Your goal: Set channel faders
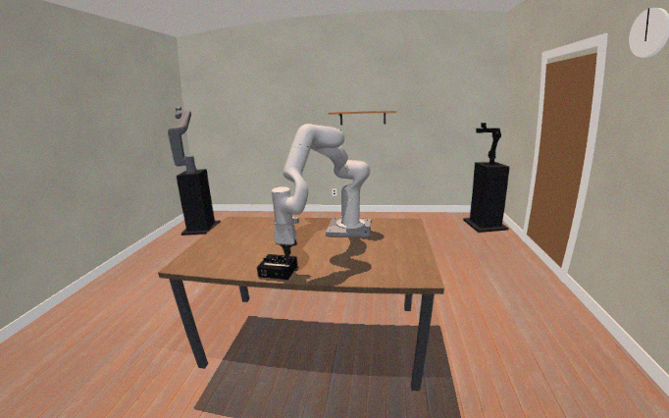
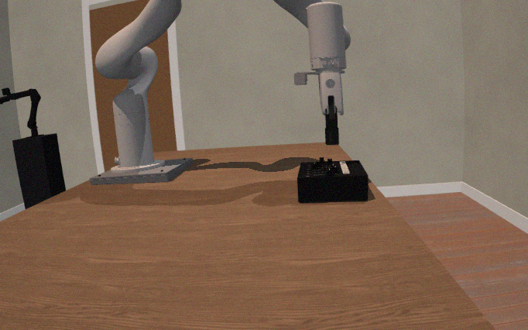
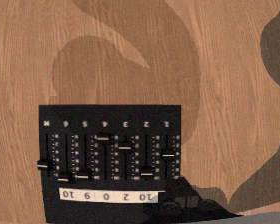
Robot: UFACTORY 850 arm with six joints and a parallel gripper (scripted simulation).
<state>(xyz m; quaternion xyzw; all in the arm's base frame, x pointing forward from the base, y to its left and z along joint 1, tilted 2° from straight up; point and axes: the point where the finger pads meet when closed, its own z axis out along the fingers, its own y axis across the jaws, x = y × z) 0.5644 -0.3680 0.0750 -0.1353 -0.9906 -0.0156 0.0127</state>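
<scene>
The master fader lies 5 cm behind my hand, 13 cm to the right of it and 5 cm below it.
</scene>
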